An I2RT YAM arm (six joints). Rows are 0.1 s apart.
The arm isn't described. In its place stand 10 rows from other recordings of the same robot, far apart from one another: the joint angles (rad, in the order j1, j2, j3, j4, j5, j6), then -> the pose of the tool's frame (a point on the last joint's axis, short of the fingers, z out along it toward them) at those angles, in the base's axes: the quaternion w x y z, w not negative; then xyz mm.
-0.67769, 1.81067, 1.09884, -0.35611, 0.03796, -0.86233 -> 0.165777 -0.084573 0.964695 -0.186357 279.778 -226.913 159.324
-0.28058, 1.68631, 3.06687, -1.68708, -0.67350, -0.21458 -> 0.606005 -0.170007 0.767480 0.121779 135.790 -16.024 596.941
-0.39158, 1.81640, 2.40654, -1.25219, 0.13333, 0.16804 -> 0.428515 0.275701 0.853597 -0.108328 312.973 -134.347 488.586
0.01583, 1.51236, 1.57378, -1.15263, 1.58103, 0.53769 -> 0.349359 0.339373 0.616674 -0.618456 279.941 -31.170 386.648
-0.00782, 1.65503, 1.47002, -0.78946, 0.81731, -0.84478 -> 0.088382 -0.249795 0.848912 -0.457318 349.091 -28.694 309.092
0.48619, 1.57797, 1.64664, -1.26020, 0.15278, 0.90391 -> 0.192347 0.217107 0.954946 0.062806 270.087 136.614 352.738
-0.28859, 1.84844, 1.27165, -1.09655, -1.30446, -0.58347 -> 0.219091 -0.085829 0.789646 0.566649 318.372 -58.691 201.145
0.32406, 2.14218, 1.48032, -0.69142, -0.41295, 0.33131 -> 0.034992 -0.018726 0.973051 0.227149 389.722 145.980 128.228
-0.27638, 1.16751, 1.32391, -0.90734, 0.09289, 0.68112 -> 0.398548 0.438471 0.804634 0.038305 219.474 -65.684 379.074
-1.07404, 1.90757, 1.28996, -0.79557, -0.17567, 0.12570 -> 0.109700 0.554913 0.823574 0.041994 176.484 -312.503 162.011
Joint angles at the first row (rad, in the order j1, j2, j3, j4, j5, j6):
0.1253 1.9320 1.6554 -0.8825 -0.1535 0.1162
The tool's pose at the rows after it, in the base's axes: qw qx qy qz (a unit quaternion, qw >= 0); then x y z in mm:
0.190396 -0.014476 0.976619 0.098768 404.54 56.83 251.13
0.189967 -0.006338 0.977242 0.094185 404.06 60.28 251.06
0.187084 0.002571 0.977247 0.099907 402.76 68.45 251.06
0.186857 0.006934 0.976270 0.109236 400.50 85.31 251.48
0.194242 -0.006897 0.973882 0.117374 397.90 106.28 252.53
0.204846 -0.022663 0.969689 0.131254 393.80 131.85 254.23
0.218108 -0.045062 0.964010 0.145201 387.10 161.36 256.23
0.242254 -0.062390 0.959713 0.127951 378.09 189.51 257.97
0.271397 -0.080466 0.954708 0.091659 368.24 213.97 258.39
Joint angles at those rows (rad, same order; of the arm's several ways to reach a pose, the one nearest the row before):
0.1265 1.9316 1.6554 -0.8879 -0.1509 0.1280
0.1364 1.9316 1.6554 -0.8879 -0.1349 0.1513
0.1566 1.9316 1.6554 -0.8879 -0.1352 0.1898
0.1982 1.9316 1.6554 -0.8784 -0.1348 0.2409
0.2497 1.9316 1.6554 -0.8547 -0.1314 0.2649
0.3118 1.9316 1.6554 -0.8196 -0.1314 0.2970
0.3843 1.9320 1.6554 -0.7776 -0.1253 0.3241
0.4606 1.9320 1.6550 -0.7406 -0.0475 0.3443
0.5320 1.9350 1.6550 -0.7132 0.0669 0.3439

